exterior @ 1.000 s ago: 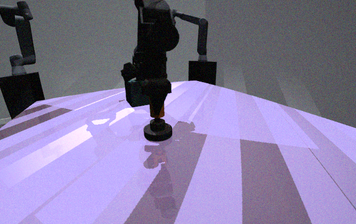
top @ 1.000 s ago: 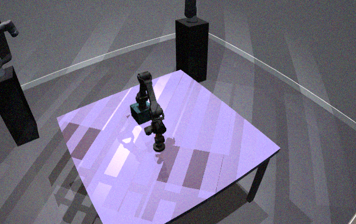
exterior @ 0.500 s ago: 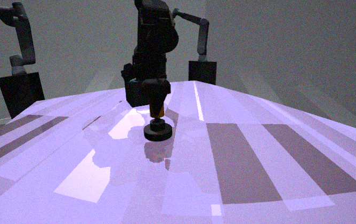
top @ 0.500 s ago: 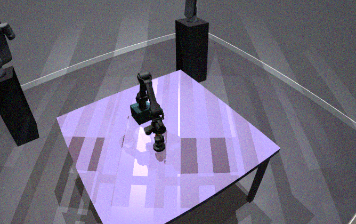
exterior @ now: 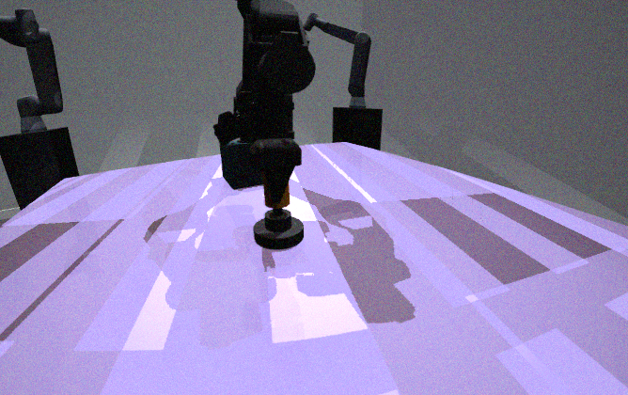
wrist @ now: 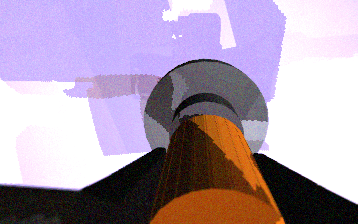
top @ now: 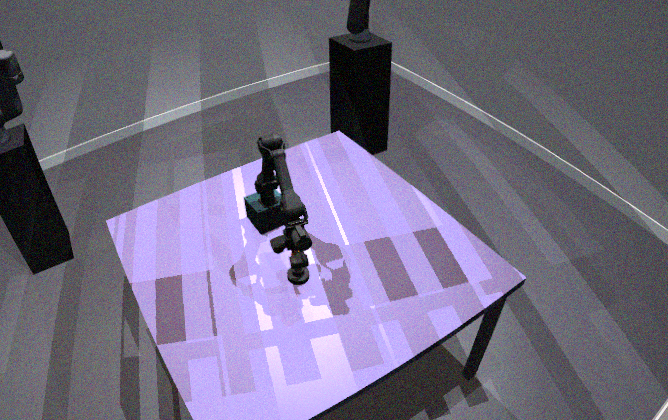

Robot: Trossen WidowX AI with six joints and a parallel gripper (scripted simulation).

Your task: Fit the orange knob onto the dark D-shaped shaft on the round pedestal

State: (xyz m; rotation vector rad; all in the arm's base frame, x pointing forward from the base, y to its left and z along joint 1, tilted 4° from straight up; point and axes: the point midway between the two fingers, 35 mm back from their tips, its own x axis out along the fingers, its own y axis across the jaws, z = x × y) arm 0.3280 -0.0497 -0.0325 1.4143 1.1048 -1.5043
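The orange knob is 20 mm above my gripper tip. From my gripper tip the other things lie so: dark round pedestal (40 mm below).
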